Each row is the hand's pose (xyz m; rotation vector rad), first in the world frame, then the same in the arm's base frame.
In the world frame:
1: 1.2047 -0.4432 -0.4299 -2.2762 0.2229 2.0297
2: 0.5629 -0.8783 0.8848 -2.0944 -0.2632 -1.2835
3: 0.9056 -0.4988 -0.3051 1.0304 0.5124 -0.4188
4: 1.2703 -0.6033 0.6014 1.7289 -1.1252 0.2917
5: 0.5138 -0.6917 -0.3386 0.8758 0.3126 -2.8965
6: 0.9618 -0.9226 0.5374 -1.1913 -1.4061 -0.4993
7: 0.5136 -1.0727 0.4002 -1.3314 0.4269 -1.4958
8: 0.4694 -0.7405 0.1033 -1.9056 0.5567 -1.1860
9: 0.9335 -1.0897 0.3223 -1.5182 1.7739 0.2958
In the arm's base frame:
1: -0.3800 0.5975 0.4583 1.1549 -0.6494 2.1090
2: -0.0269 -0.4682 -0.5757 -1.0180 1.2392 1.2662
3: -0.2484 0.2964 0.4458 -0.8780 -2.2241 0.9649
4: -0.2155 0.3186 -0.5360 1.3602 0.7449 -2.3552
5: -0.2380 -0.1161 0.5928 1.9924 -1.3964 1.0637
6: -0.3580 -0.0877 -0.4103 -0.0505 1.0233 0.1868
7: -0.3190 -0.4979 -0.1411 -1.0920 2.2168 1.1748
8: -0.1177 -0.2834 0.1963 -0.9681 1.7320 1.7641
9: -0.5516 -0.1498 -0.2269 -0.5006 -1.1782 -2.3528

